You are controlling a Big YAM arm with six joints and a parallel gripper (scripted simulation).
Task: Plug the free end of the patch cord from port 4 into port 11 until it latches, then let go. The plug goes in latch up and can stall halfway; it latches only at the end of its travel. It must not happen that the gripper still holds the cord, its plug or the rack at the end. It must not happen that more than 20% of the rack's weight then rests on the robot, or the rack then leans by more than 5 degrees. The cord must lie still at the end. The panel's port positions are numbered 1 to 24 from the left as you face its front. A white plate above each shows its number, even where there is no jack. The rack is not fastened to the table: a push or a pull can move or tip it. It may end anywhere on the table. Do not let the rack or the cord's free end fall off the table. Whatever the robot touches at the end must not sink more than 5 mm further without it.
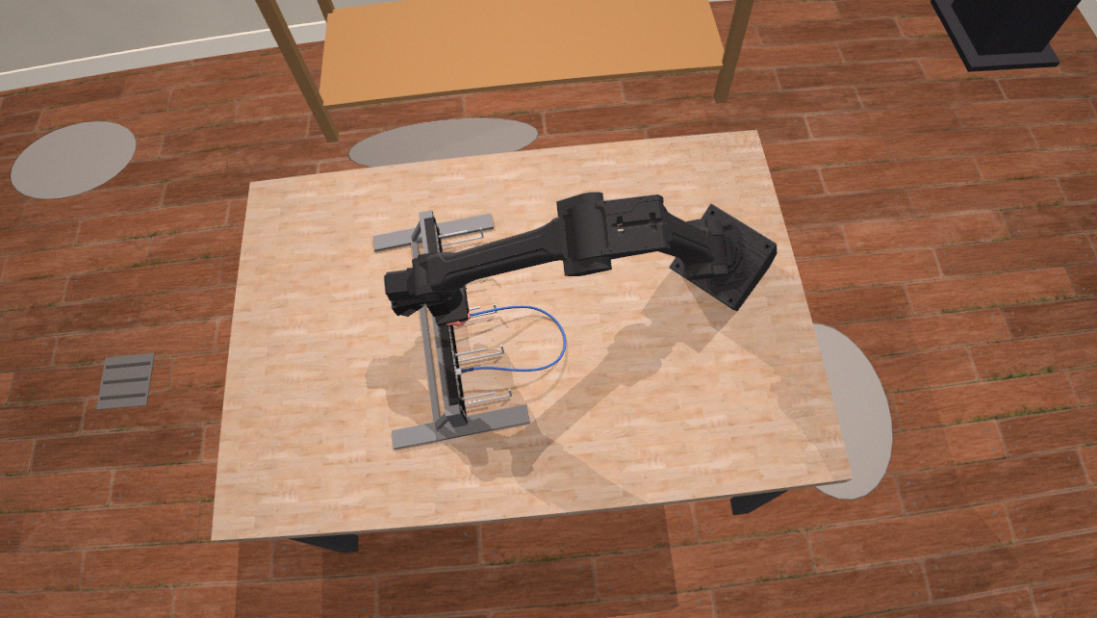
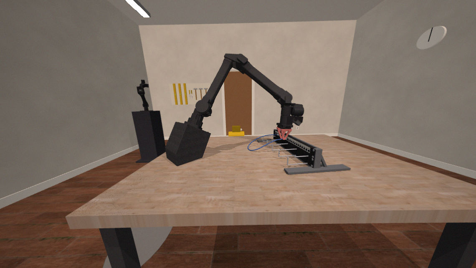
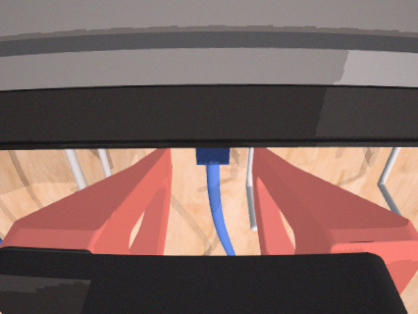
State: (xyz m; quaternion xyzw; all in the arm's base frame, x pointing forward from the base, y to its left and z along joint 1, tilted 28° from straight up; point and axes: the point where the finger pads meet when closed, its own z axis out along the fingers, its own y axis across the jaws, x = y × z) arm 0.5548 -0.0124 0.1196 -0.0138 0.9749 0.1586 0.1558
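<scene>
The white plug is 20 mm ahead of my hand.
</scene>
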